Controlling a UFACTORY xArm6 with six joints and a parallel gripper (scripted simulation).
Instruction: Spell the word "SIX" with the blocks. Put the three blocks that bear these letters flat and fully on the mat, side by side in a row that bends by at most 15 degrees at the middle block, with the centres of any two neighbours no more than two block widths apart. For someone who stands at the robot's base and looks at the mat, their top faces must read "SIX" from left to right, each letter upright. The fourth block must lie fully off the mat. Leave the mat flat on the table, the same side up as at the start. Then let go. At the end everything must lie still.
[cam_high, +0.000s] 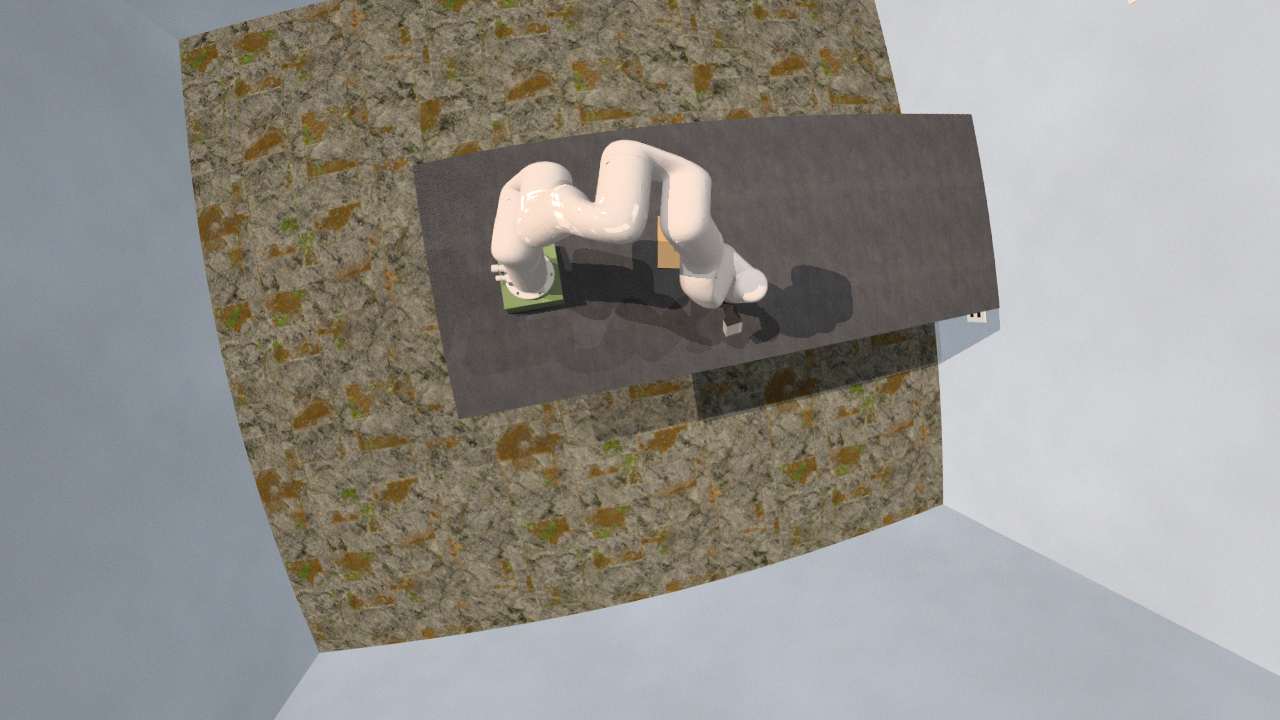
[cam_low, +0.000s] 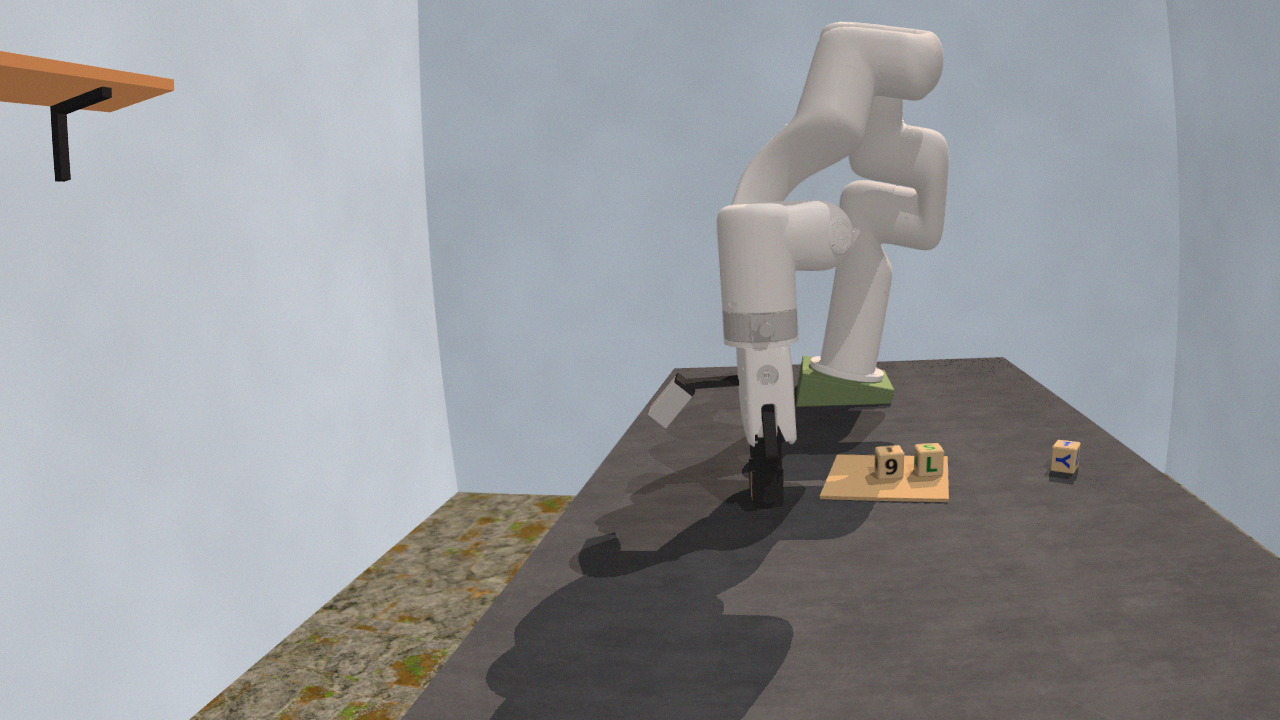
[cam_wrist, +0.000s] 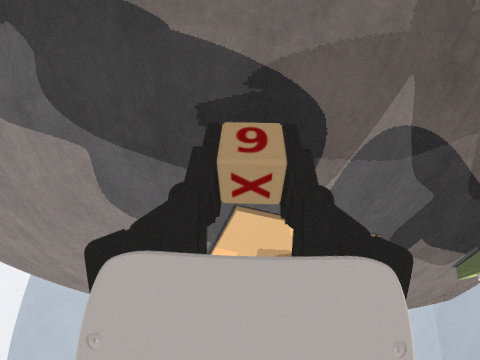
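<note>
Now: the I block 8 cm behind my hand and 13 cm to the left of it. The rest, counted from my hand: X block: 1 cm below; then tan mat: 8 cm behind, 13 cm to the left, 2 cm below; then S block: 9 cm behind, 17 cm to the left.
</note>
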